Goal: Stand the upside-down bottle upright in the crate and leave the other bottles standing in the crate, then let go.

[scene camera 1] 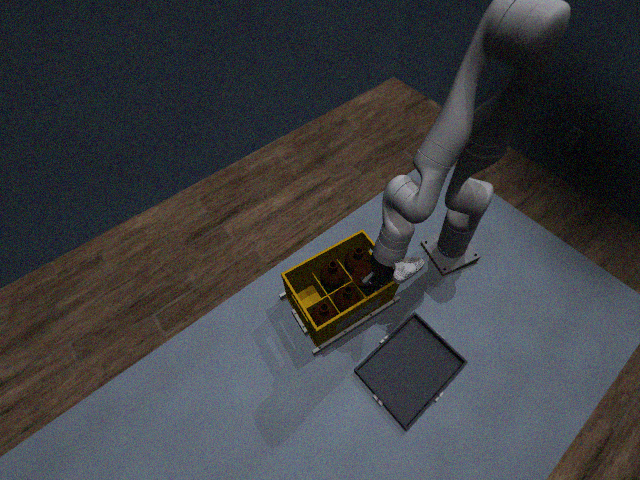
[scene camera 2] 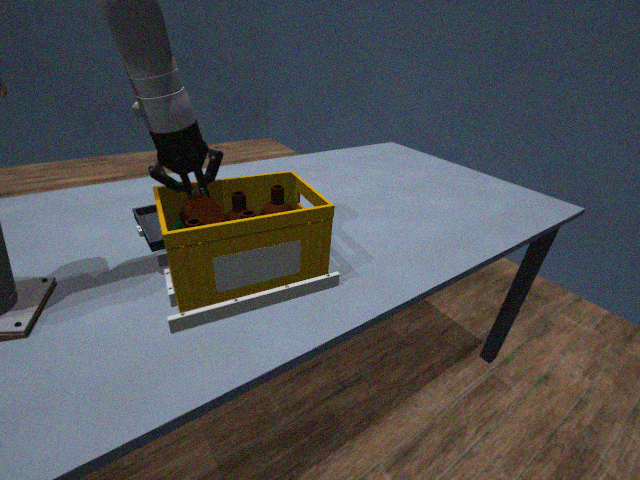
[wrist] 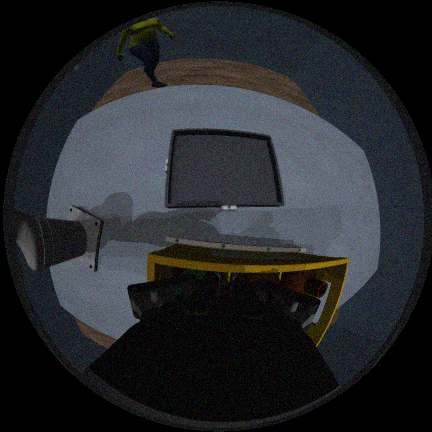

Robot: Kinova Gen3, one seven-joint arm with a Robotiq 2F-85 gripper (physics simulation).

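Where they show: gripper, fingertip midpoint: [scene camera 1: 373, 292] [scene camera 2: 202, 204] [wrist: 226, 272]; arm's base, link origin: [scene camera 1: 451, 245] [wrist: 75, 238].
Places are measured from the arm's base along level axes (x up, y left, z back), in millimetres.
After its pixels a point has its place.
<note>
The yellow crate [scene camera 1: 338, 324] @(x 79, y 7, z -490 mm) [scene camera 2: 248, 225] @(x 136, y -171, z -393 mm) [wrist: 300, 266] @(x 145, y 9, z -437 mm) stands on the table, divided into compartments. My gripper [scene camera 2: 199, 193] @(x 105, y 0, z -363 mm) is shut and empty. Its fingertips are close together at the top of a broad, rounded brown shape [scene camera 2: 202, 209] @(x 121, y -56, z -351 mm), which looks like the base of the upside-down bottle; no neck shows on it. A green patch [scene camera 2: 177, 223] @(x 99, y -49, z -307 mm) shows beside it. Brown bottles [scene camera 1: 333, 273] @(x 104, y -113, z -417 mm) [scene camera 1: 347, 295] @(x 128, y -30, z -433 mm) [scene camera 1: 324, 311] @(x 132, y -29, z -510 mm) [scene camera 1: 357, 260] @(x 98, y -107, z -332 mm) stand neck up in other compartments. In scene camera 1 the arm hides the compartment under the gripper. In the wrist view the fingers are too dark to separate clearly.
A dark, shallow tray [scene camera 1: 410, 369] @(x -25, y 203, z -382 mm) [wrist: 222, 170] @(x -25, y 183, z -374 mm) lies beside the crate's long side. White rails [scene camera 1: 356, 325] @(x -1, y 22, z -431 mm) [scene camera 2: 253, 301] @(x -9, y -182, z -390 mm) border the crate's foot. The robot's base plate [scene camera 1: 449, 260] @(x -7, y 33, z -44 mm) is off the crate's near end. A person in yellow [wrist: 145, 37] is beyond the table.
</note>
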